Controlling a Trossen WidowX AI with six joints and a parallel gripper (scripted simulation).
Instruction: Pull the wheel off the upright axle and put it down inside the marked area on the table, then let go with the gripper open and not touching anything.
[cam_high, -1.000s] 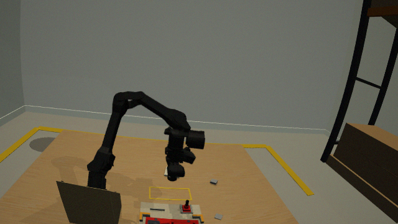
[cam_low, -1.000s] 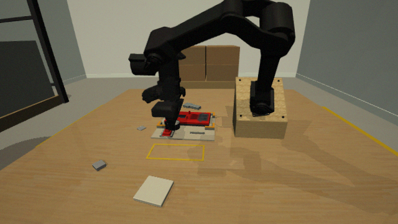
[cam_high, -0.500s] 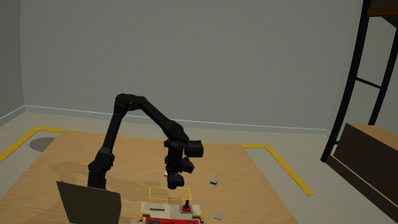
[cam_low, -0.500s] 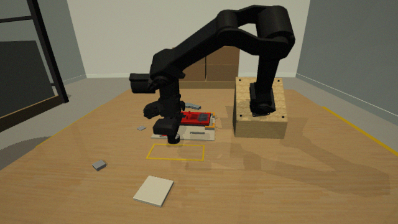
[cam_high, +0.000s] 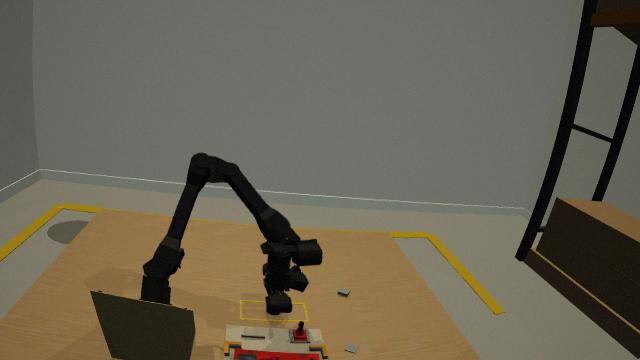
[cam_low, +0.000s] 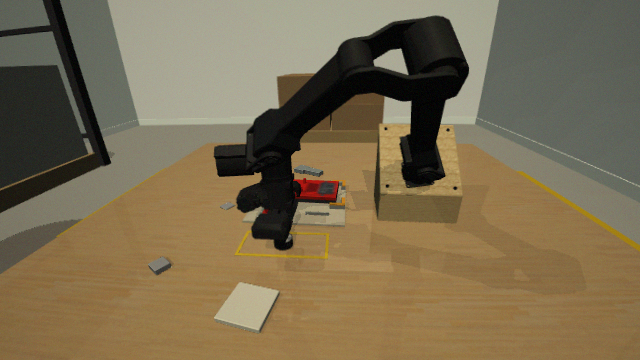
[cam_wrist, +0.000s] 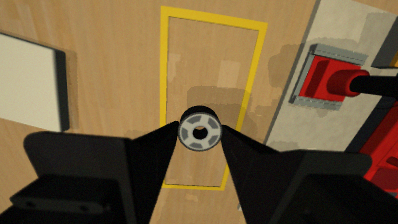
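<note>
Now: the dark wheel right at my gripper tip. Round my gripper tip: grey baseplate: 20 cm to the right, 2 cm behind; then white flat pad: 16 cm to the left, 4 cm ahead.
</note>
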